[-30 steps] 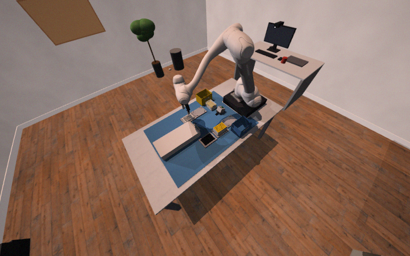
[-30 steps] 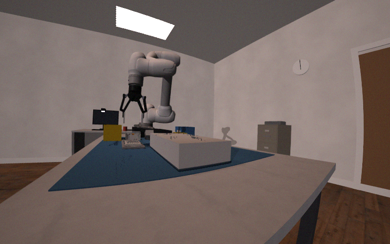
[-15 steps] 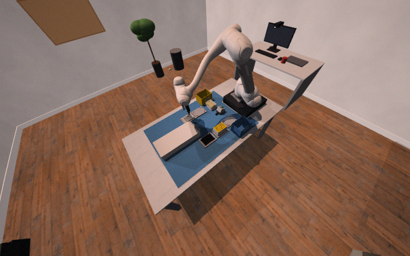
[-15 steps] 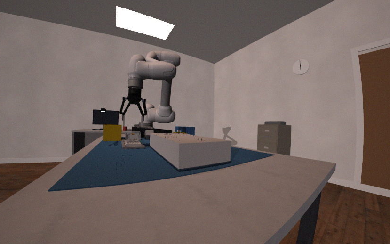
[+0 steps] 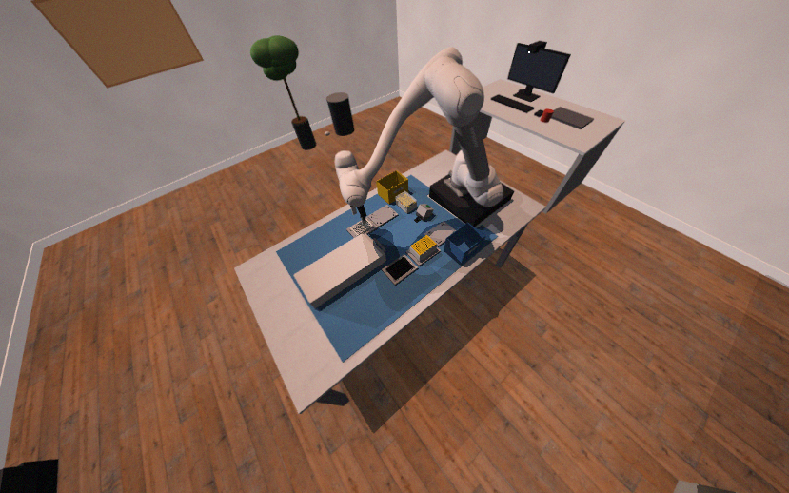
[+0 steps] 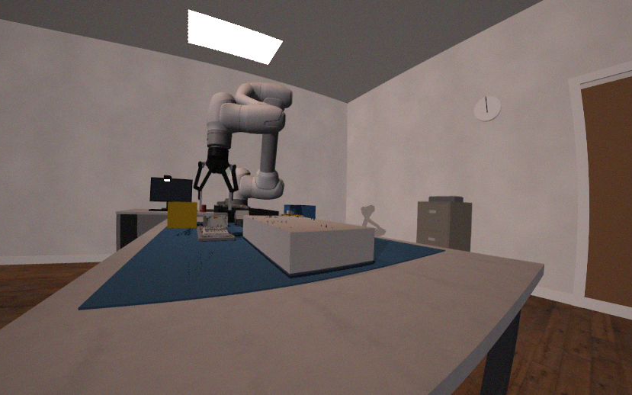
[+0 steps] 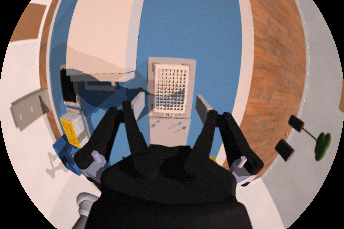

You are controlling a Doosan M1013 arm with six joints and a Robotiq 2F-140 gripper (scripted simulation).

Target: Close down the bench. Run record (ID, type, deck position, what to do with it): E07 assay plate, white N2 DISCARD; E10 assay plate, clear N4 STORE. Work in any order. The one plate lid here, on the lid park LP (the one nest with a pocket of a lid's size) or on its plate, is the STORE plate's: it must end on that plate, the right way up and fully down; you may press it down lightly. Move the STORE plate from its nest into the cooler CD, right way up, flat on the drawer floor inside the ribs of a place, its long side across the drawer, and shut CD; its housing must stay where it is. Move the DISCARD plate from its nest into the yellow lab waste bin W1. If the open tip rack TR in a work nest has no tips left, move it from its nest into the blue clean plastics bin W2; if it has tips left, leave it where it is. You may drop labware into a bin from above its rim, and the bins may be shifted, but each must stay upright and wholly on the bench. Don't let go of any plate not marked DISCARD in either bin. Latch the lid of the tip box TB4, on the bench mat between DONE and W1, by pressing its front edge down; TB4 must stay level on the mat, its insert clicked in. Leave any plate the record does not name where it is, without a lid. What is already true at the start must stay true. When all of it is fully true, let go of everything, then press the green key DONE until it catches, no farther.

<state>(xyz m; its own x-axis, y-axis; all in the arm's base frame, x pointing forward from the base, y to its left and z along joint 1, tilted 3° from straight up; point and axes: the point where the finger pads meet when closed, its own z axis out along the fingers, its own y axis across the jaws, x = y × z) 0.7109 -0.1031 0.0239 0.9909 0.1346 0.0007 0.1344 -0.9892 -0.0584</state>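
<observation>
Right now my hand is 10 cm above the white gridded plate. From my hand the other things lie so: cooler drawer: 21 cm to the left, 14 cm ahead, 10 cm below; then white cooler CD: 22 cm to the left, 18 cm ahead, 9 cm below; then label N2: 11 cm below, 7 cm behind, 1 cm to the right.
</observation>
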